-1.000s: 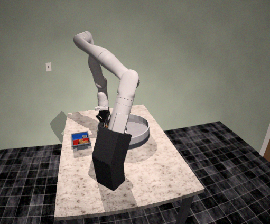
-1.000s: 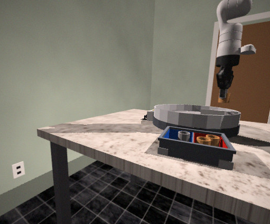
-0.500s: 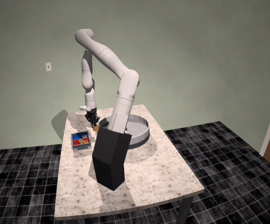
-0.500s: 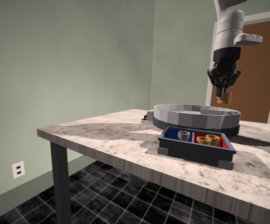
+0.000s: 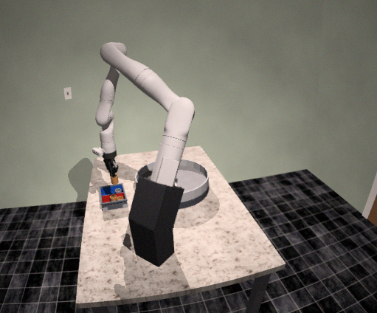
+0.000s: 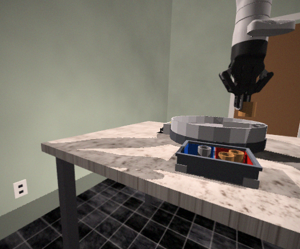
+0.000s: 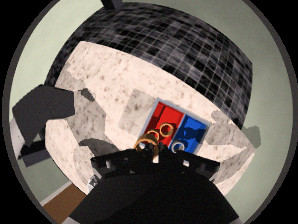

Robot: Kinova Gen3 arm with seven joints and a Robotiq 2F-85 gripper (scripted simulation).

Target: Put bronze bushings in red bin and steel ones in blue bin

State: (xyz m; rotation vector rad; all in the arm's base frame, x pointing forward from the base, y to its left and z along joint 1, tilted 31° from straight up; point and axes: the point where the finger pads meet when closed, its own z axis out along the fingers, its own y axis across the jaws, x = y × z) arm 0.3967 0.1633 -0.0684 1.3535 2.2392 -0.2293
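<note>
Right now my hand is 50 mm short of the bin tray, 20 mm to the right of it and 160 mm above it. From my hand the other things lie so: turntable (70 mm ahead, 340 mm to the right, 130 mm below).
</note>
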